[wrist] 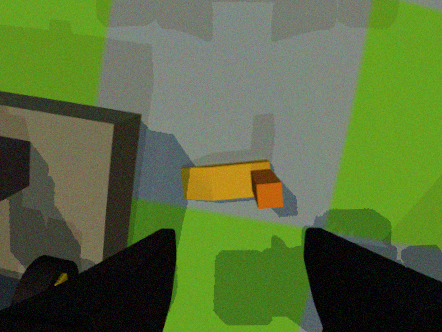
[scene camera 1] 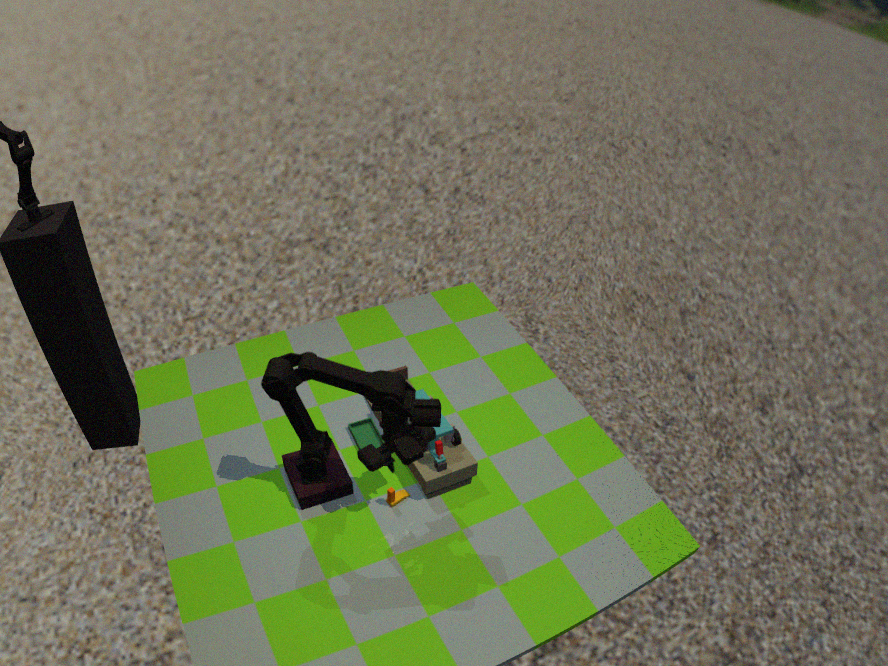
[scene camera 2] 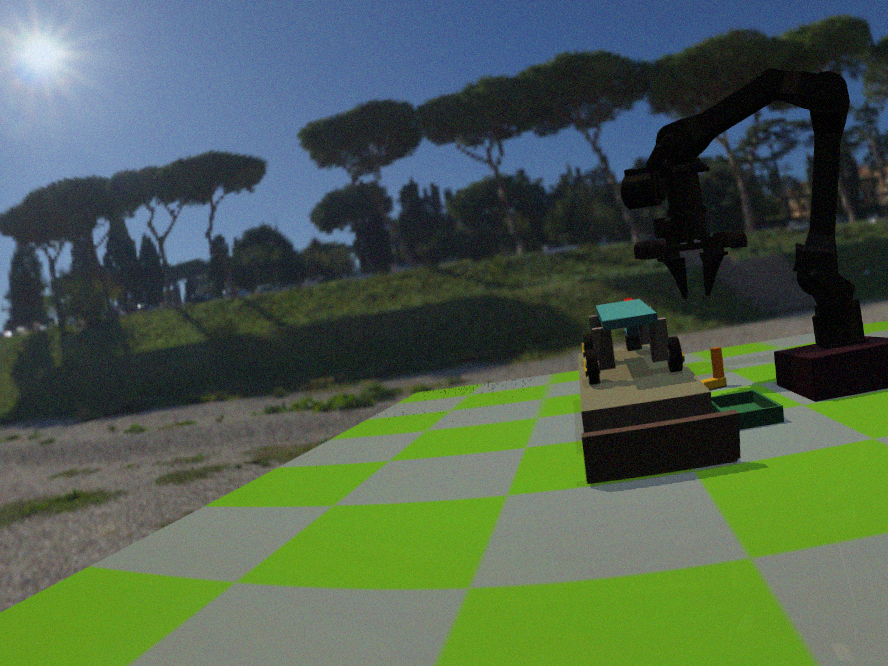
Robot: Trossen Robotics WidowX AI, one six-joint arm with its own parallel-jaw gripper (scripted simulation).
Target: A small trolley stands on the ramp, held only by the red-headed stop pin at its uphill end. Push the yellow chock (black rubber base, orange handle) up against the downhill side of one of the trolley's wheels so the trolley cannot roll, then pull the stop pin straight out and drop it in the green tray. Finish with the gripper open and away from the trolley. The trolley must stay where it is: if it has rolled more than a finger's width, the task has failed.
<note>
In view: my gripper point(scene camera 2: 696, 297) and a yellow chock point(wrist: 245, 179).
My gripper is seen too in the wrist view point(wrist: 240, 243) and in scene camera 1 point(scene camera 1: 399, 468).
</note>
